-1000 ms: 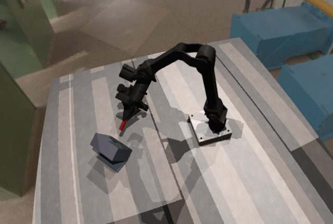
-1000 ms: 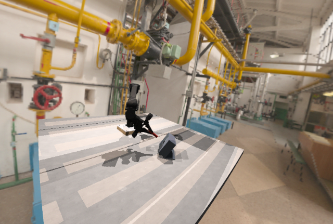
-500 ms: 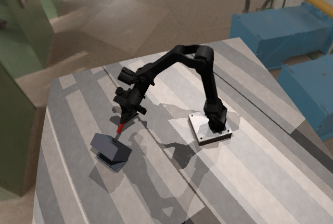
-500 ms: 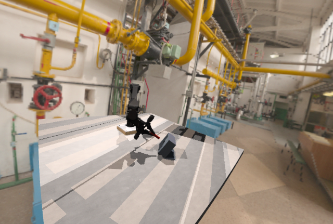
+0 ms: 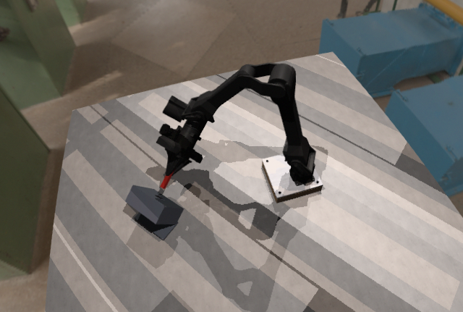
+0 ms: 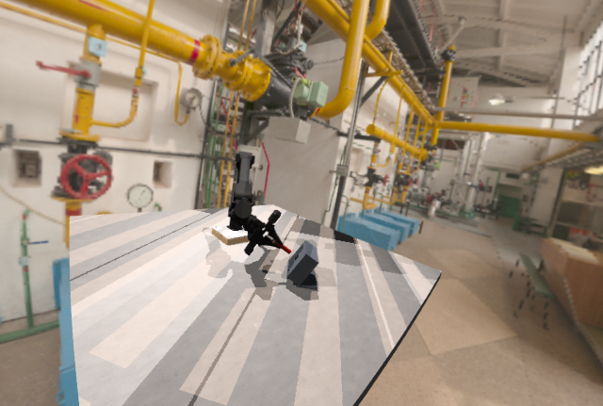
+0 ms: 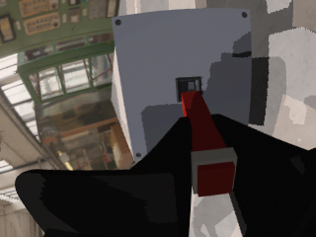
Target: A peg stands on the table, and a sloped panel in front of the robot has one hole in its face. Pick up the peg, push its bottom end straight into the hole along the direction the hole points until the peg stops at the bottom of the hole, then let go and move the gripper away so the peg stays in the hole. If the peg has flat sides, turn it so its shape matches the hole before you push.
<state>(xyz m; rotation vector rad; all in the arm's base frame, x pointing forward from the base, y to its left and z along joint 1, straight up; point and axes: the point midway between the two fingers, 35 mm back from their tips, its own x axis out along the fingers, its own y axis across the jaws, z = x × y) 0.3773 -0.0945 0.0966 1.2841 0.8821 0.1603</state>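
Now: the panel 60 mm ahead of my gripper tip, 60 mm to the left of it and 50 mm below it. The rest, counted from my gripper tip: red peg 10 mm behind, 10 mm to the right, 10 mm above.
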